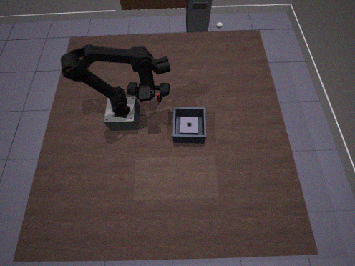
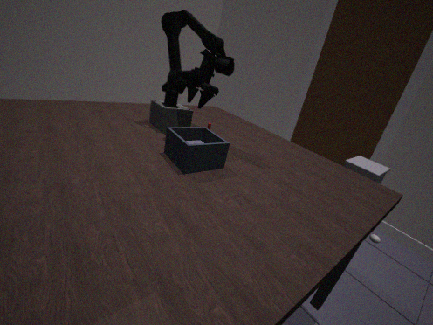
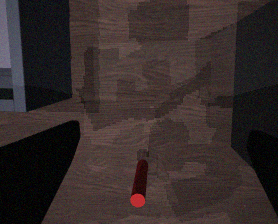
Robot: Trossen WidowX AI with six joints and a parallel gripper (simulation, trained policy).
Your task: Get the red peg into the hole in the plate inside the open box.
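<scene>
My gripper tip is 11 cm above the red peg, 9 cm to the right of it and 1 cm short of it. Also, from my gripper tip: grey-blue box (20 cm ahead, 13 cm below, 5 cm to the right); then white plate (20 cm ahead, 11 cm below, 5 cm to the right).
</scene>
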